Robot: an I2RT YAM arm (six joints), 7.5 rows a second.
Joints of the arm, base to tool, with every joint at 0 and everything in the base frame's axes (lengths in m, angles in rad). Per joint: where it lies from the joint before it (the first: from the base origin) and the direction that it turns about. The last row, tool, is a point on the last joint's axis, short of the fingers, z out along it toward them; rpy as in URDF.
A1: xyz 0 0 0.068 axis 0 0 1
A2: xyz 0.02 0.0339 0.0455 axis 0 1 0
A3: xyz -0.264 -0.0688 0 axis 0 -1 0
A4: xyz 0.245 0.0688 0.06 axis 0 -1 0
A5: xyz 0.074 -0.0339 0.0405 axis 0 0 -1
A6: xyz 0.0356 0 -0.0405 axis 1 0 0
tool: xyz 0 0 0 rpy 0 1.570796 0
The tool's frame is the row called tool.
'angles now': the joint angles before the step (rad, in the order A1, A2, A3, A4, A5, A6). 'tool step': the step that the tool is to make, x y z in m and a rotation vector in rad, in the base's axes. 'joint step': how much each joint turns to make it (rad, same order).
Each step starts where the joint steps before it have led.
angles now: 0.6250, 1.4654, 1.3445, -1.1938, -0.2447, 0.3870
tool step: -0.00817, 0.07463, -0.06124, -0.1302, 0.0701, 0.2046
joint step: 0.2144, 0.2286, 0.0000, 0.0896, 0.0507, 0.0000
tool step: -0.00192, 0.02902, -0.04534, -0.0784, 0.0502, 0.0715
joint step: 0.0630, 0.1487, 0.0000, 0.0546, 0.0115, -0.0096
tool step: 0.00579, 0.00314, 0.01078, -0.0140, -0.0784, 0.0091
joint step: -0.0004, -0.0019, 0.0424, -0.0085, 0.0697, -0.0125
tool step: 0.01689, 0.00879, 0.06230, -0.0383, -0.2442, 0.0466
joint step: -0.0011, -0.0057, 0.2353, -0.1197, 0.2080, -0.0729
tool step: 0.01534, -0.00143, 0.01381, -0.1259, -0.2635, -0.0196
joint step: -0.0088, 0.0046, 0.0443, 0.0393, 0.2800, -0.0526
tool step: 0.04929, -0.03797, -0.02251, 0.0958, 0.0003, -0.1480
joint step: -0.1721, 0.0034, -0.0905, 0.1640, -0.0706, -0.0038
